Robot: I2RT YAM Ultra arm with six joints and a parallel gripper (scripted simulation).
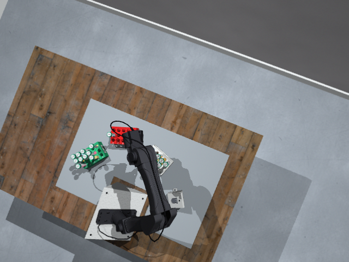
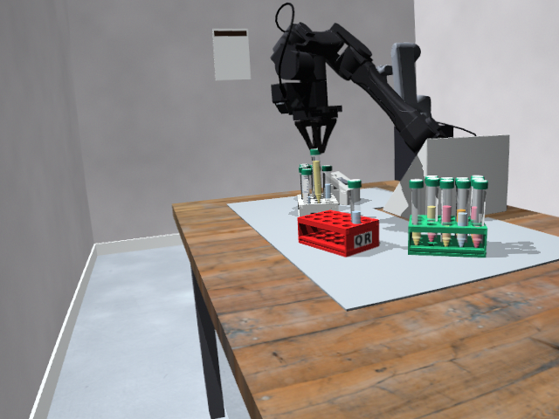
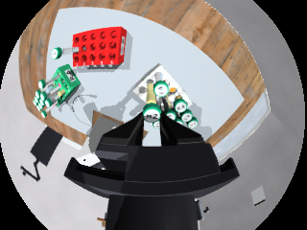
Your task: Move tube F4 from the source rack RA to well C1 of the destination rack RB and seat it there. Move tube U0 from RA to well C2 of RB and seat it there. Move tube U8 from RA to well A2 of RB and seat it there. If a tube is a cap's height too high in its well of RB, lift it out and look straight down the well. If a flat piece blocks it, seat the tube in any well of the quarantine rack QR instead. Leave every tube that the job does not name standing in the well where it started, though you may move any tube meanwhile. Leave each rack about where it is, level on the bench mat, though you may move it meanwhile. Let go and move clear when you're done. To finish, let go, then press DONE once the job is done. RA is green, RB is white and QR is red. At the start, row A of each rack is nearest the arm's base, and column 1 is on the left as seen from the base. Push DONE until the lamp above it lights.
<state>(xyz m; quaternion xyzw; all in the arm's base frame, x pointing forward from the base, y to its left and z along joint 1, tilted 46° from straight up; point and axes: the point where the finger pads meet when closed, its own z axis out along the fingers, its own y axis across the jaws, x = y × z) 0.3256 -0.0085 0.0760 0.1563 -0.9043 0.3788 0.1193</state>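
Right now my hand is 1 cm short of the tube with yellow filling and 6 cm above it. The rest, counted from my hand: red rack QR (5 cm ahead, 16 cm to the left, 14 cm below); then tube (4 cm ahead, 21 cm to the left, 10 cm below); then white rack RB (2 cm behind, 4 cm to the right, 14 cm below).
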